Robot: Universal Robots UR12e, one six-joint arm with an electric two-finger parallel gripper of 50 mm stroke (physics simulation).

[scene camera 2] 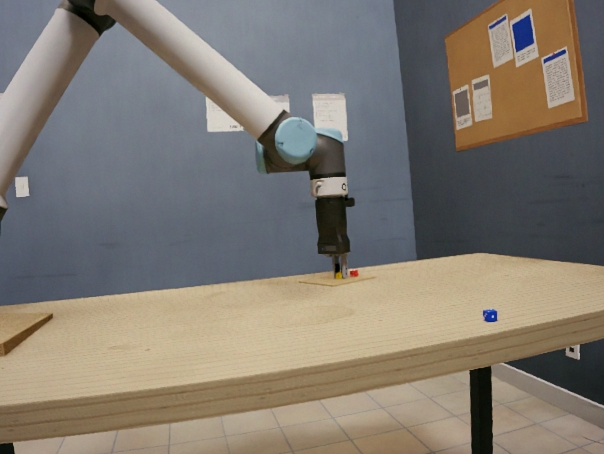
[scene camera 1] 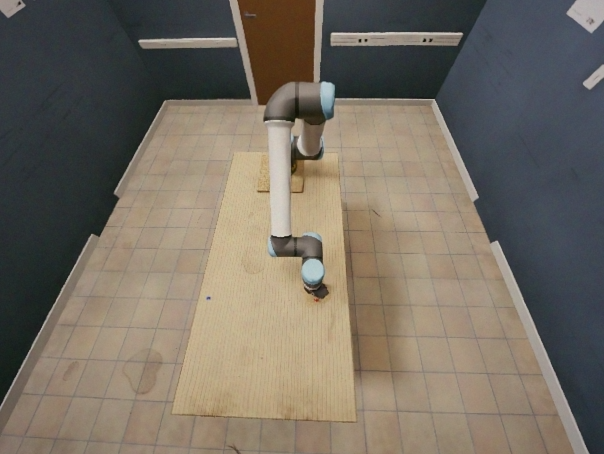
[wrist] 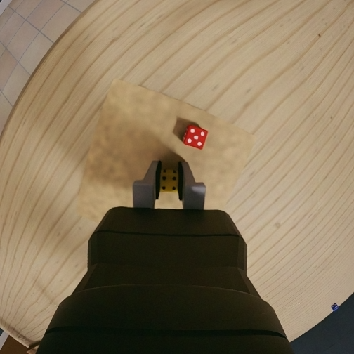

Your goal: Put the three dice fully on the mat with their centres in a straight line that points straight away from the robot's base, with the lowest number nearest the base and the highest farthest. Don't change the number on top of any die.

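Frame: origin at the arm's base, x down, y right, z back, level; millimetres.
Seen in the pictures: gripper, fingertip midpoint: [scene camera 2: 341, 277].
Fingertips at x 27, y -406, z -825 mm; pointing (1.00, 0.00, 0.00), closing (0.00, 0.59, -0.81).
Note:
A point is followed by its place in that frame.
My gripper [scene camera 2: 340, 271] @[z -825, x 27, y -406 mm] [wrist: 169, 172] points down over the mat [scene camera 2: 320, 282] @[z -769, x 29, y -368 mm] [wrist: 112, 125] and is shut on the yellow die [scene camera 2: 338, 275] @[z -817, x 20, y -396 mm] [wrist: 169, 181]. The yellow die is at or barely above the mat; contact is unclear. Its dark pips show between the fingers in the wrist view. The red die [scene camera 1: 316, 300] @[z -862, x 13, y -425 mm] [scene camera 2: 354, 273] @[z -860, x 21, y -412 mm] [wrist: 195, 137] lies on the mat with five on top, a short way from the fingers and apart from them. The blue die [scene camera 1: 208, 298] @[z -988, x 19, y 143 mm] [scene camera 2: 490, 315] @[z -982, x 23, y 155 mm] [wrist: 335, 307] lies on the table off the mat, near the opposite long edge; its top number is too small to read.
The wooden table [scene camera 1: 260, 350] @[z -1153, x 34, y -207 mm] [scene camera 2: 225, 350] @[z -599, x 33, y 163 mm] carries everything. The robot's base stands on a wooden board [scene camera 1: 263, 183] @[z -180, x 8, y 98 mm] [scene camera 2: 22, 327] @[z -209, x 15, y -3 mm] at the table's far end in scene camera 1. The arm reaches along the table from there. One long table edge is near the mat.

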